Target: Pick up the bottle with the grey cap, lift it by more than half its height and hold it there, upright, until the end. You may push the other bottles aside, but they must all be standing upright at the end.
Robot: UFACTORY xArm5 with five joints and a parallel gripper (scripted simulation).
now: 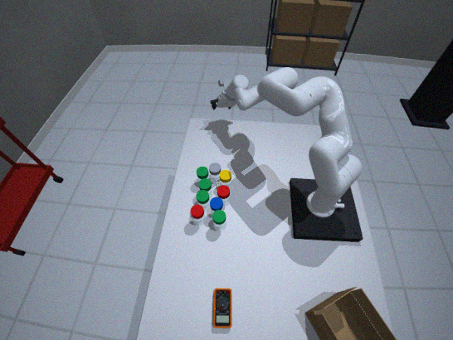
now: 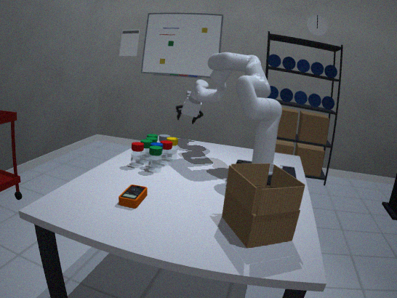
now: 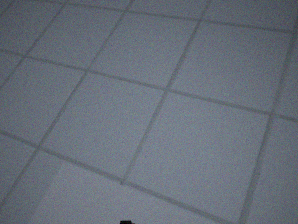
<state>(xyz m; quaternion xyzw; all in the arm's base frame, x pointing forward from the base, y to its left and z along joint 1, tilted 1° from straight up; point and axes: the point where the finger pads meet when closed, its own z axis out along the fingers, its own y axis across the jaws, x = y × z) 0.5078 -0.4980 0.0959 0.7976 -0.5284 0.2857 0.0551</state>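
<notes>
My gripper is now 2 cm past the grey-capped bottle, 40 cm to the right of it and 8 cm above it. The rest, counted from my hand: blue-capped bottle 5 cm behind, 57 cm to the left, 8 cm below; yellow-capped bottle 7 cm behind, 43 cm to the left, 8 cm below.
</notes>
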